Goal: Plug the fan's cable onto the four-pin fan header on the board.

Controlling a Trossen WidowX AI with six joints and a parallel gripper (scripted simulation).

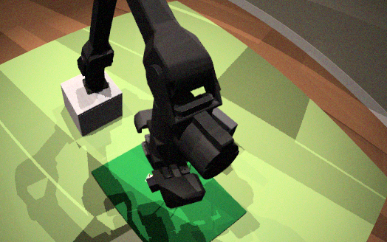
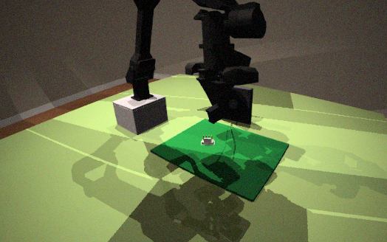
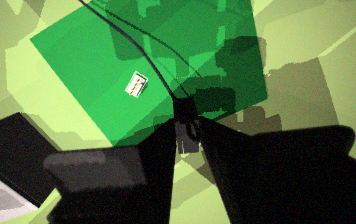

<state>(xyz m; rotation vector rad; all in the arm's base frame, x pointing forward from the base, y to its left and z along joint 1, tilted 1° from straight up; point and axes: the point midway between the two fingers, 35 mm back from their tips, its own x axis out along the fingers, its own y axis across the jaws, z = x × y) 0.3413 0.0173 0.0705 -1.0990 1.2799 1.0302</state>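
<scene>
My gripper tip is 140 mm above the board, 30 mm to the right of it and 10 mm past it. From my gripper tip the other things lie so: dark fan plug: 10 mm to the right, 10 mm below; black square fan: 190 mm to the left, 100 mm behind, 70 mm below.
</scene>
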